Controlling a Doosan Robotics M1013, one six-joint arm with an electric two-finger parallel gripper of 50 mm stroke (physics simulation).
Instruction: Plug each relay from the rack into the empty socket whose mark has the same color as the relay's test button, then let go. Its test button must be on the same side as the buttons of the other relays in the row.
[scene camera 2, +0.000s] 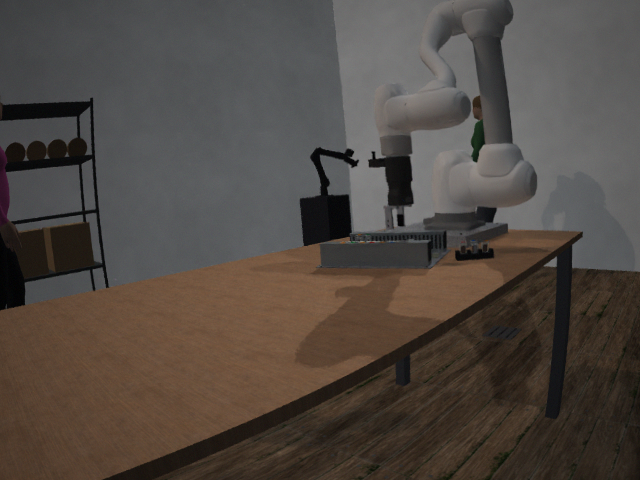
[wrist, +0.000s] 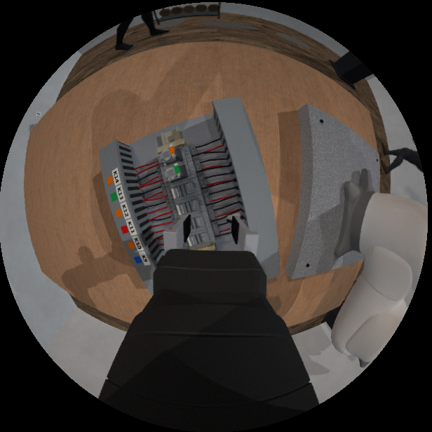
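Where they show: gripper, fingertip midpoint: (scene camera 2: 395, 227); arm's base, link origin: (scene camera 2: 455, 227).
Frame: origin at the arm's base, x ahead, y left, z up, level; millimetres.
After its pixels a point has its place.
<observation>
My gripper (scene camera 2: 394, 223) @[y -25, x 385, z 47 mm] (wrist: 210, 223) is open and empty, above the lower end of the socket row. In the wrist view, a clear relay (wrist: 165, 155) with an orange button and another relay (wrist: 171, 174) with a green button sit at the upper end, buttons on their right. Several empty sockets (wrist: 183, 206) follow below. Marks K14 to K9 run down the left duct (wrist: 106, 156): orange, green, orange, red, orange, blue. A small pale-and-dark thing (wrist: 231, 218) partly shows by the right fingertip; its identity is unclear. The black rack (scene camera 2: 474, 255) @[y 220, x 382, z -26 mm] holds three upright relays; it does not show in the wrist view.
A tall grey duct (wrist: 250, 165) runs along the right of the row, with red and black wires between. Beyond it is the grey robot base plate (wrist: 332, 185). In the scene view, the rack stands near the table's (scene camera 2: 206, 330) @[y 30, x 1098, z -37 mm] right edge, beside the panel.
</observation>
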